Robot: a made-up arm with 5 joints.
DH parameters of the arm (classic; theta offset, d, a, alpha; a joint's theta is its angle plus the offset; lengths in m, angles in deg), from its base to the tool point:
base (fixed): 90 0.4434 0.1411 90
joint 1: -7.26 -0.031 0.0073 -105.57
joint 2: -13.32 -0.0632 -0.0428 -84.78
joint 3: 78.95 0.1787 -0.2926 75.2
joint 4: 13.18 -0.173 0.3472 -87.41
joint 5: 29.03 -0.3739 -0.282 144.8
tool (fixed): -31.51 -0.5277 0 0
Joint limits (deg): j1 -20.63..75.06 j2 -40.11..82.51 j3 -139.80..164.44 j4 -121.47..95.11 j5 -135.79..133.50
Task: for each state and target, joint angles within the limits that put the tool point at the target. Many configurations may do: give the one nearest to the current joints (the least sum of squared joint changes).
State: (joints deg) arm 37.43 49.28 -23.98 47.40 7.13
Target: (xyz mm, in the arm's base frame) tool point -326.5 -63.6 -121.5
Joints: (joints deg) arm 53.30 -3.49 -30.63 48.92 -34.54
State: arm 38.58 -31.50 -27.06 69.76 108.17
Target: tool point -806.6 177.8 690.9
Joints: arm 43.31 -22.46 -30.56 88.88 130.61
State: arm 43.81 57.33 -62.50 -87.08 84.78
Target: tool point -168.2 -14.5 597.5
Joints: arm 30.19 35.03 -34.73 -80.19 75.02
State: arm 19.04 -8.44 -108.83 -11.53 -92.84
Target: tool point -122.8 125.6 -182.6
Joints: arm -20.63 29.85 -101.80 -12.65 -86.98
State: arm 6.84 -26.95 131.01 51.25 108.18
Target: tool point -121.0 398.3 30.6
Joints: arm -9.65 -34.79 130.81 46.92 77.63
